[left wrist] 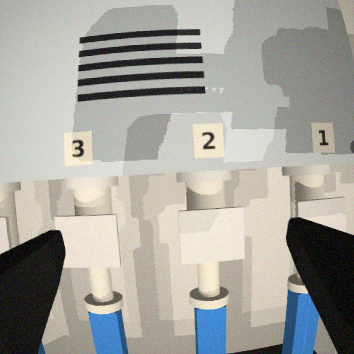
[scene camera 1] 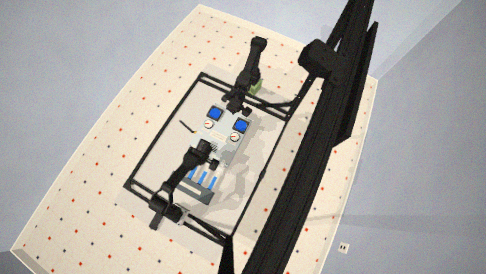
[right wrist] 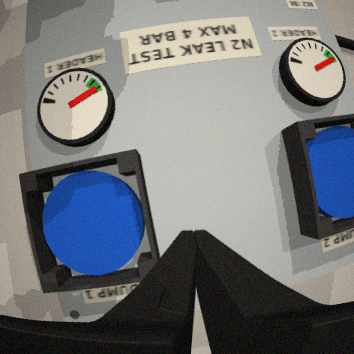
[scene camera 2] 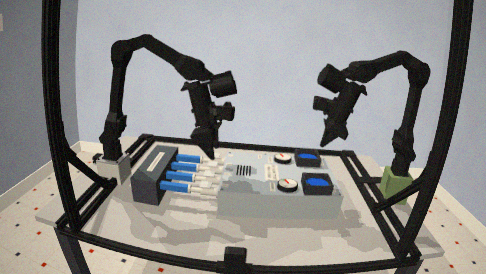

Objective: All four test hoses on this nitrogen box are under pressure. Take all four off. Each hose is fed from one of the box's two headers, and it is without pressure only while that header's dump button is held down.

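Pixels of known places: left gripper, fingertip midpoint: (left wrist: 176, 238) (scene camera 1: 206, 158) (scene camera 2: 215, 153); right gripper, fingertip midpoint: (scene camera 1: 233, 114) (right wrist: 192, 241) (scene camera 2: 321, 146); left arm's base, link origin: (scene camera 1: 176, 214) (scene camera 2: 112, 156); right arm's base, link origin: (scene camera 1: 252, 81) (scene camera 2: 399, 172).
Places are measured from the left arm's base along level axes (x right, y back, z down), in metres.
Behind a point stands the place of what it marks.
The grey nitrogen box (scene camera 1: 227, 121) @[x -0.018, y -0.651, z 0.000 m] (scene camera 2: 280, 206) @[x 0.122, y -0.560, z 0.036 m] (left wrist: 40, 75) @[x -0.075, y -0.449, z -0.001 m] (right wrist: 210, 125) @[x -0.019, y -0.606, z -0.001 m] has four hoses at one end. Hose 1 (scene camera 2: 175, 187) @[x 0.101, y -0.268, z 0.020 m] (left wrist: 300, 320) @[x 0.086, y -0.281, z 0.015 m], hose 2 (scene camera 2: 180, 176) @[x 0.031, y -0.266, z 0.019 m] (left wrist: 210, 327) @[x 0.020, y -0.287, z 0.015 m], hose 3 (scene camera 2: 184, 166) @[x -0.039, y -0.263, z 0.018 m] (left wrist: 107, 330) @[x -0.047, y -0.287, z 0.015 m] and a fourth (scene camera 2: 189, 158) @[x -0.109, y -0.264, z 0.019 m] are seated. My left gripper (scene camera 2: 211, 155) @[x -0.002, y -0.366, z -0.051 m] (left wrist: 176, 238) @[x -0.002, y -0.366, z -0.051 m] is open above them, hose 2 between its fingertips in the left wrist view. My right gripper (scene camera 2: 330, 142) @[x 0.015, y -0.668, z -0.106 m] (right wrist: 192, 241) @[x 0.015, y -0.668, z -0.106 m] is shut and empty, above the box beside the dump 1 button (scene camera 2: 317, 182) @[x 0.068, y -0.663, z -0.017 m] (right wrist: 94, 222) @[x 0.072, y -0.660, z -0.017 m]. The dump 2 button (scene camera 2: 307, 156) @[x -0.125, y -0.659, z -0.017 m] (right wrist: 337, 172) @[x -0.108, y -0.658, z -0.017 m] is untouched. Header 1 gauge (right wrist: 76, 106) @[x 0.073, y -0.578, z -0.015 m] and header 2 gauge (right wrist: 313, 71) @[x -0.109, y -0.576, z -0.015 m] read green.
A dark block (scene camera 1: 207, 196) @[x 0.107, y -0.177, z -0.001 m] (scene camera 2: 147, 182) @[x 0.128, y -0.190, z 0.003 m] stands at the blue ends of the hoses. Raised black guards surround both buttons. A black frame surrounds the table area. A green block (scene camera 1: 256, 87) @[x 0.038, y -0.969, z -0.020 m] (scene camera 2: 396, 185) @[x 0.039, y -0.977, z 0.005 m] is at the right arm's base.
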